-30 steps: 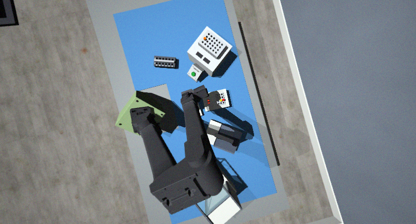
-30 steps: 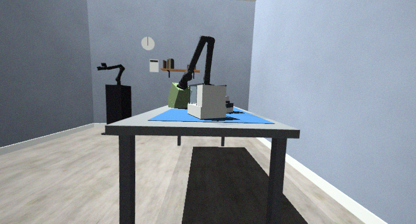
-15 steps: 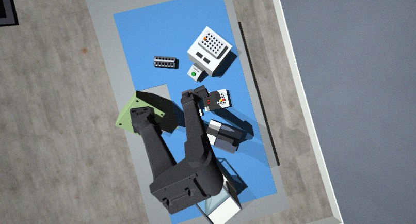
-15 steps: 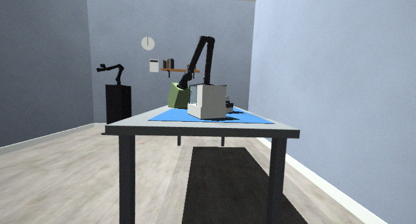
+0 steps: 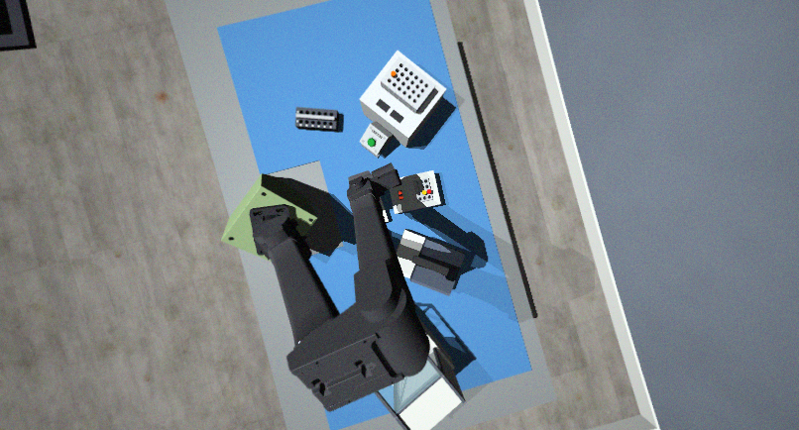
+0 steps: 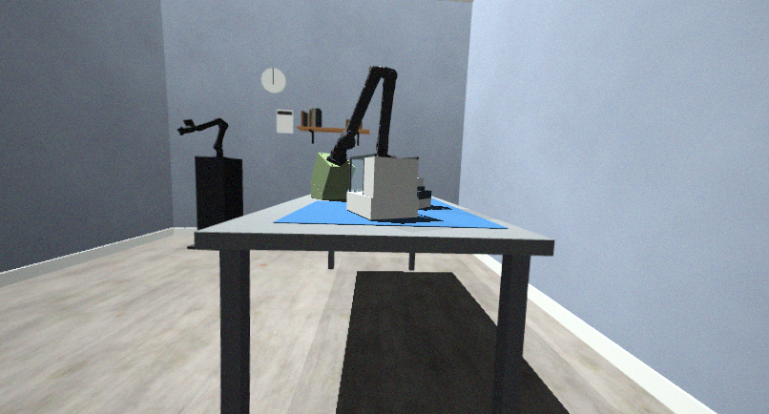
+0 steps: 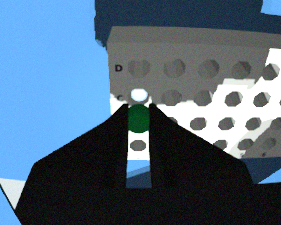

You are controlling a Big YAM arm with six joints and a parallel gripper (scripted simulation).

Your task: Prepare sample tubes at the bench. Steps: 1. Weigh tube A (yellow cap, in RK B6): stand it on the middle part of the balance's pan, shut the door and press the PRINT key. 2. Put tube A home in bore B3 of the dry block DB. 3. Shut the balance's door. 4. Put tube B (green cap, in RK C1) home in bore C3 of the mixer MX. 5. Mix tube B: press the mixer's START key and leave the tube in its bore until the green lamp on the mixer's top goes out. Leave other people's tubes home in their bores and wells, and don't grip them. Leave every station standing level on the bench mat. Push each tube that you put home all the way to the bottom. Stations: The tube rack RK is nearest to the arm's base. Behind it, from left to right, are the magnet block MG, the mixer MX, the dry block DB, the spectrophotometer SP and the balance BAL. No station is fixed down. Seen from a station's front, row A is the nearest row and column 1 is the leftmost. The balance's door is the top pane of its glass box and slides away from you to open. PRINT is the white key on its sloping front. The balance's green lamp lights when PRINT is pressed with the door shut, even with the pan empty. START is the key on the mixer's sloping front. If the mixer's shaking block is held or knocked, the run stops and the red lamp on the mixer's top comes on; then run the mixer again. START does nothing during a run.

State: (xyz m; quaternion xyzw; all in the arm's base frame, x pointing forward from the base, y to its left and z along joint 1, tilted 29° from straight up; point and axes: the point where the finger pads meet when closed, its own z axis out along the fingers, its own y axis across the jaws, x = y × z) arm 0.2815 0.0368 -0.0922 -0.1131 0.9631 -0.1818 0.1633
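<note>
Now: hand 50 mm to the left of the white rack RK and 30 mm above it. Round my hand: magnet block MG (260 mm to the left, 120 mm behind, 30 mm below); dry block DB (150 mm ahead, 20 mm to the right, 20 mm below); mixer's green start key (150 mm to the left, 40 mm ahead, 20 mm above).
</note>
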